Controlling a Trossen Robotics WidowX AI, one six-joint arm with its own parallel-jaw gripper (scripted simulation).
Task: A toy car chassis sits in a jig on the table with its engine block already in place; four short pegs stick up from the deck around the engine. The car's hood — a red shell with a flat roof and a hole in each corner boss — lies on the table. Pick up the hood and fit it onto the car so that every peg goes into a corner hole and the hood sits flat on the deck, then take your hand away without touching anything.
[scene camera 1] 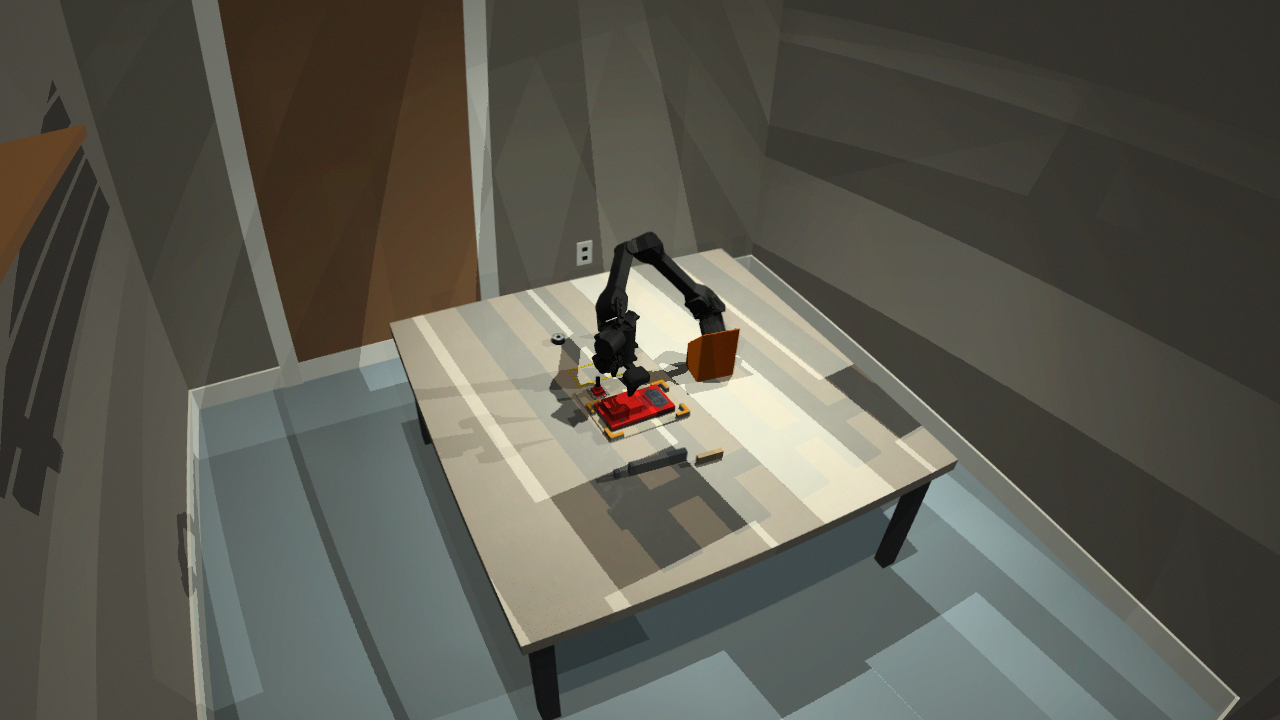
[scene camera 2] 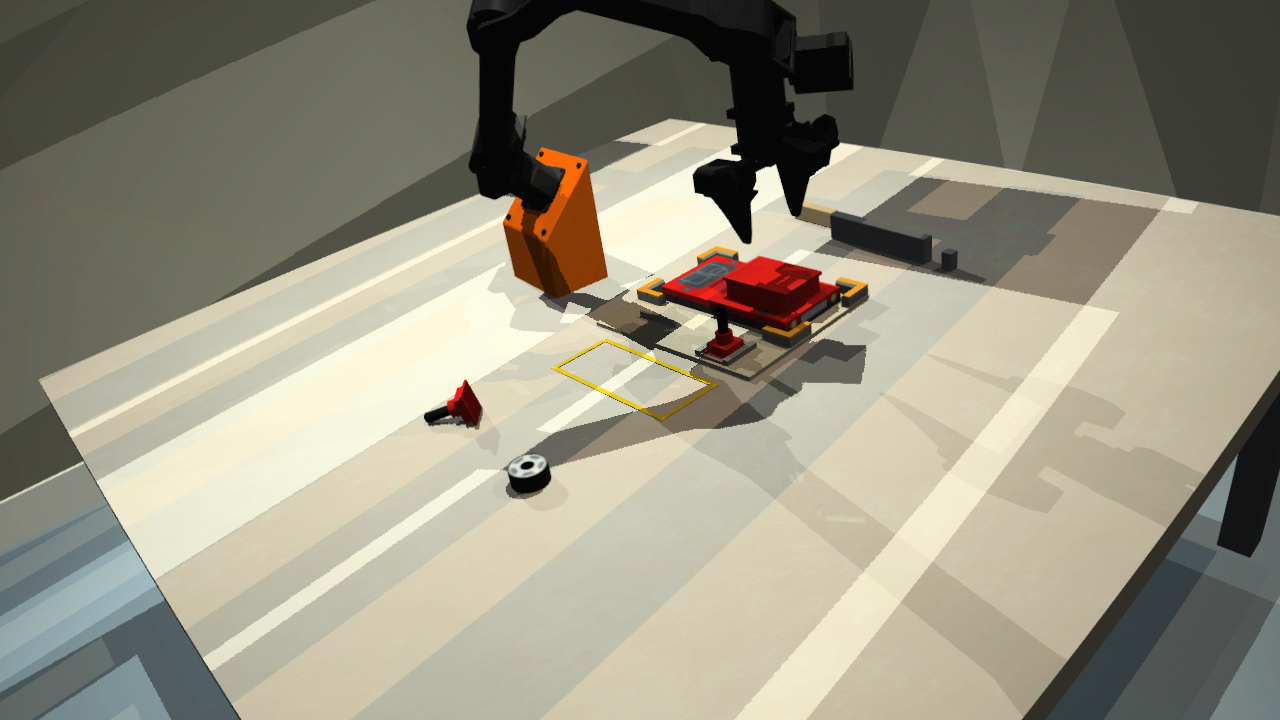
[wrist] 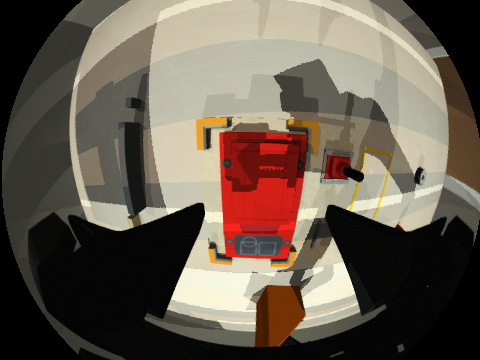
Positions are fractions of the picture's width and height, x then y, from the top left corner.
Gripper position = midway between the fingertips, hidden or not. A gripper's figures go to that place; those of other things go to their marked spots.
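My gripper (scene camera 2: 0.60,0.32) is 1080 mm from the lens. There's a red hood (scene camera 2: 0.60,0.39) that's 1090 mm from the lens, and a black wheel (scene camera 2: 0.41,0.66) that's 880 mm from the lens. Taken at those spots, the red hood and the black wheel are 380 mm apart.
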